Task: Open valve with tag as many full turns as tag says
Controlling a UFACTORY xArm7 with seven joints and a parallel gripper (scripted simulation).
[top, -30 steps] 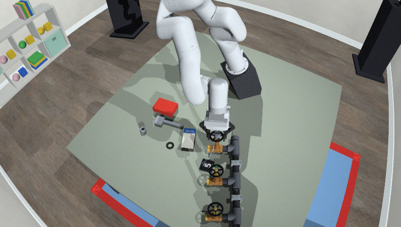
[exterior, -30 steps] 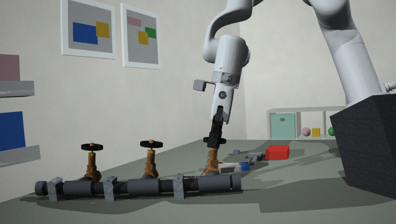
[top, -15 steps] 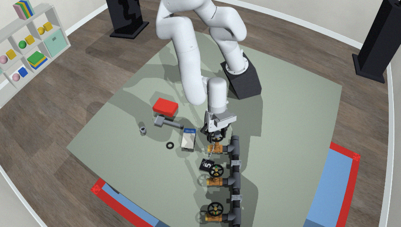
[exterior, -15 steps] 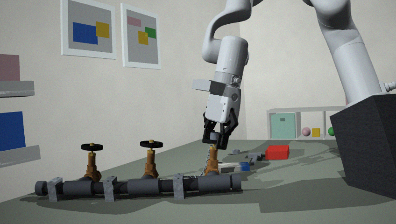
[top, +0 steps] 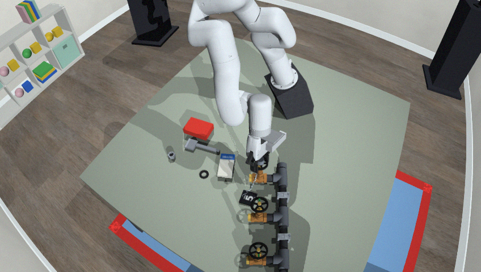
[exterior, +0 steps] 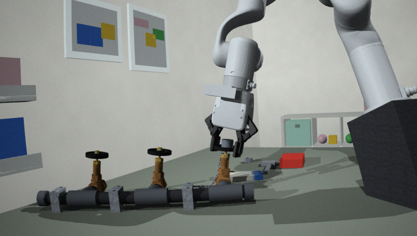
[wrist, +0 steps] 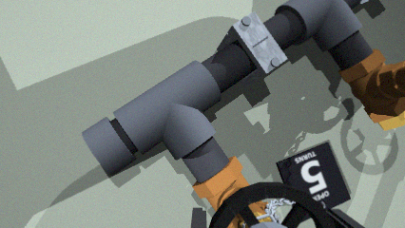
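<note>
My gripper is now 20 mm below the grey cap. From my hand the other things lie so: black washer 50 mm ahead, 230 mm to the right, 120 mm below; blue box 10 mm behind, 150 mm to the right, 110 mm below; black tag 100 mm ahead, 20 mm to the right, 120 mm below.
</note>
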